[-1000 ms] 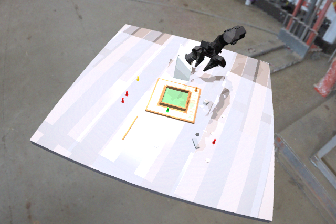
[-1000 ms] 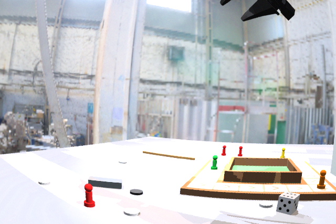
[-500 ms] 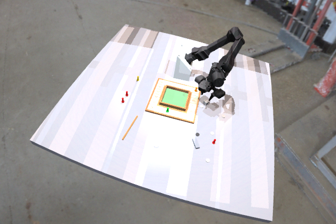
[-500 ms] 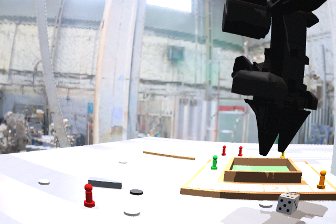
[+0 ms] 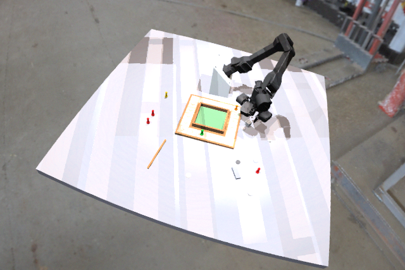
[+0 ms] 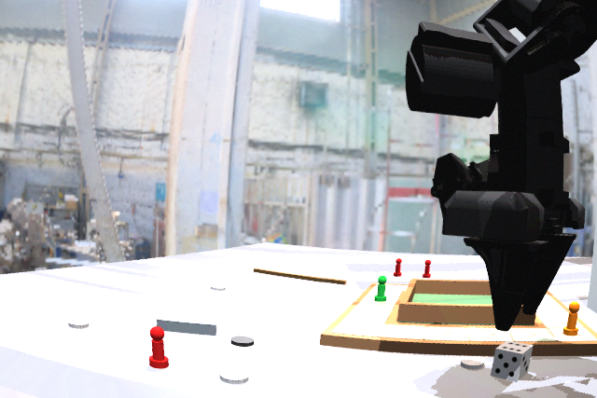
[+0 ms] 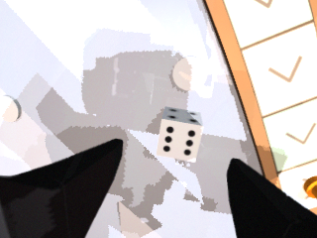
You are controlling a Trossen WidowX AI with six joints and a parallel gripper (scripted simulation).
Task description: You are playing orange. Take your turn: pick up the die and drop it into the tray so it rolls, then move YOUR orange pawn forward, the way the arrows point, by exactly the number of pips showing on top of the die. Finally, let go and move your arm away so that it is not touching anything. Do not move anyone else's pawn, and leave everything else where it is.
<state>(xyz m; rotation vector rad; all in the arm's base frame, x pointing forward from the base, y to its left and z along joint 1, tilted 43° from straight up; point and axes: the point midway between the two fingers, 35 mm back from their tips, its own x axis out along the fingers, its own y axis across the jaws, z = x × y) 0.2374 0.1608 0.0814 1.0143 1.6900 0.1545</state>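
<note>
My gripper tip is now 30 mm above the white die. The rest, counted from my gripper tip: tray: 190 mm to the right, 40 mm below, 30 mm ahead; orange pawn: 80 mm to the right, 80 mm behind, 20 mm below; green pawn: 210 mm to the right, 140 mm ahead, 20 mm below.
</note>
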